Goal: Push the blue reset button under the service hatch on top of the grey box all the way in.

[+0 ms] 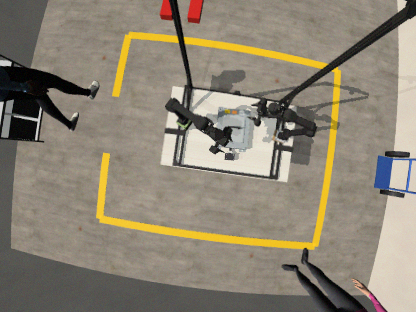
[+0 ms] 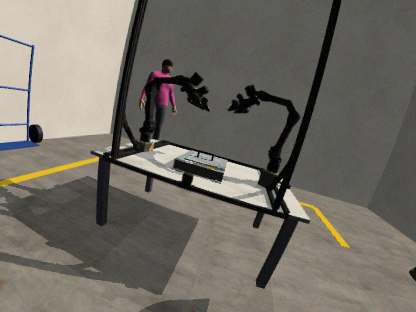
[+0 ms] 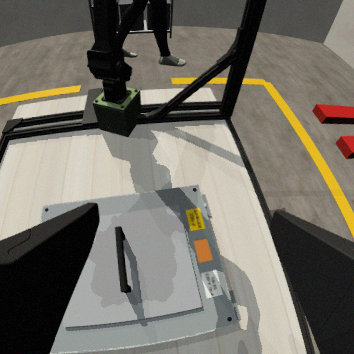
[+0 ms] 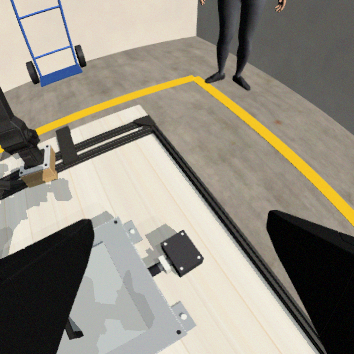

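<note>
The grey box sits on the white table. Its service hatch lies closed on top, with a black bar handle. The blue reset button is hidden. My left gripper is open and empty, high above the box and tilted down towards it. My right gripper is open and empty, high above the side of the box with the small black block.
The small black block is beside the box, by a white connector. Yellow and orange labels line one box edge. Black posts and rails frame the table. A person in pink stands behind it.
</note>
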